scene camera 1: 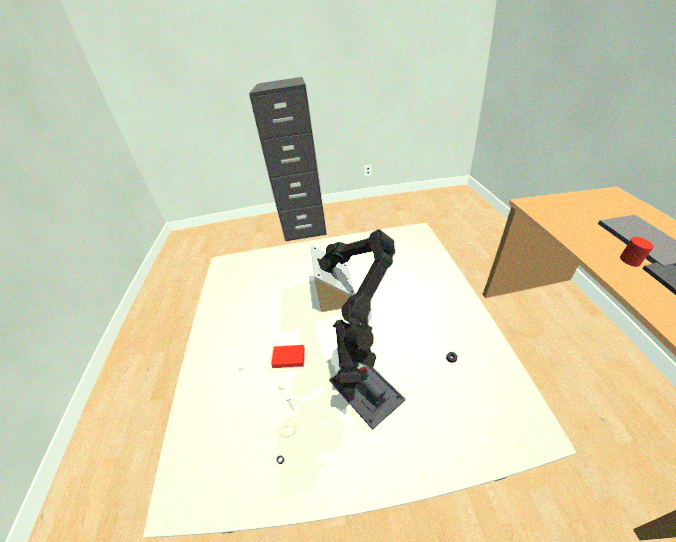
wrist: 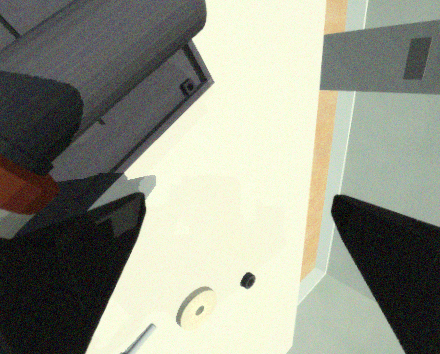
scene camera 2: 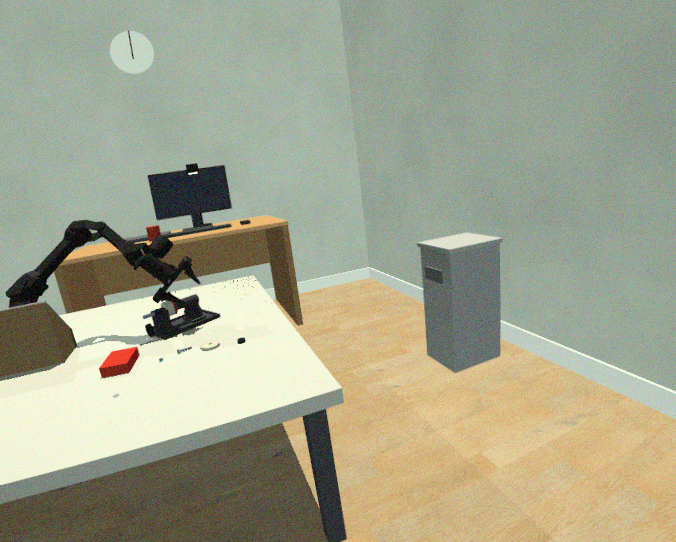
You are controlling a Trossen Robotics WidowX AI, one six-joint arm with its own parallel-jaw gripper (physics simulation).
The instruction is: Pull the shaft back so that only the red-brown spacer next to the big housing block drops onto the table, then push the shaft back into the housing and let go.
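Places are measured from the arm's base along level axes (x ahead, y left, z up), in millimetres.
Where they show: gripper, fingertip midpoint: (scene camera 1: 351, 393) (wrist: 238, 202) (scene camera 2: 192, 293); arm's base at its link origin: (scene camera 1: 324, 265) (scene camera 2: 20, 316).
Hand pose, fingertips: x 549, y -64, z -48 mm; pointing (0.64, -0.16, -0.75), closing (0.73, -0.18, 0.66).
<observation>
Each offset is from my fingertips to the top centre of the thing. "*": to the spot under its first point.
The big housing block (scene camera 1: 373, 390) (scene camera 2: 192, 306) (wrist: 125, 42) is dark and stands on a dark base plate (scene camera 1: 375, 416) (scene camera 2: 209, 316) (wrist: 150, 117). The red-brown spacer {75 mm back, 51 mm left, 15 mm down} (scene camera 1: 362, 370) (scene camera 2: 173, 307) (wrist: 27, 187) is beside the block's end, with a pale spacer {* 92 mm back, 19 mm left, 28 mm down} (scene camera 2: 167, 306) (wrist: 7, 222) next to it. A grey shaft end {* 165 mm back, 8 mm left, 43 mm down} (scene camera 2: 147, 316) sticks out on the left in scene camera 2. My gripper (scene camera 2: 177, 290) (wrist: 238, 202) is open and empty, tilted just above the assembly. One finger is low near the spacers; the other is higher. The arm partly covers the assembly in scene camera 1.
A red box {268 mm back, 175 mm right, 93 mm down} (scene camera 1: 288, 356) (scene camera 2: 119, 361), a cream disc {4 mm back, 228 mm right, 114 mm down} (scene camera 1: 286, 427) (scene camera 2: 209, 345) (wrist: 192, 312), a screw {79 mm back, 201 mm right, 106 mm down} (scene camera 1: 290, 404) (scene camera 2: 184, 350) (wrist: 140, 340) and a black ring {88 mm ahead, 265 mm right, 113 mm down} (scene camera 1: 280, 459) (scene camera 2: 241, 340) (wrist: 248, 280) lie nearby. Another black ring {55 mm back, 403 mm left, 108 mm down} (scene camera 1: 451, 357) lies on the opposite side.
</observation>
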